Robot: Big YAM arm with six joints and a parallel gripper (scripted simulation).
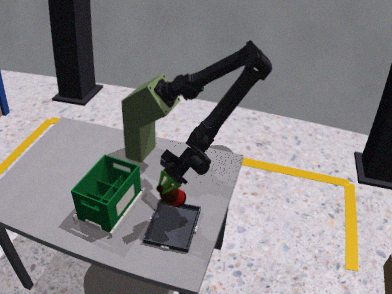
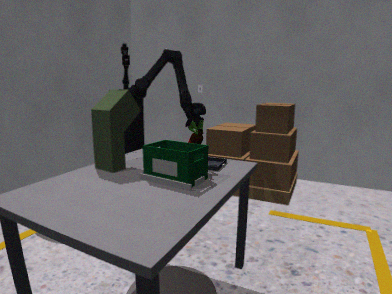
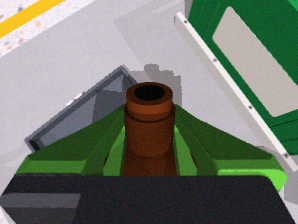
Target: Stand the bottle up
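The brown bottle is 4 cm below my hand, 3 cm behind it and 2 cm to the left of it. From my hand the other things lie so: green crate: 26 cm to the right, 12 cm below, 2 cm behind; then dark tray: 19 cm below, 5 cm to the left.
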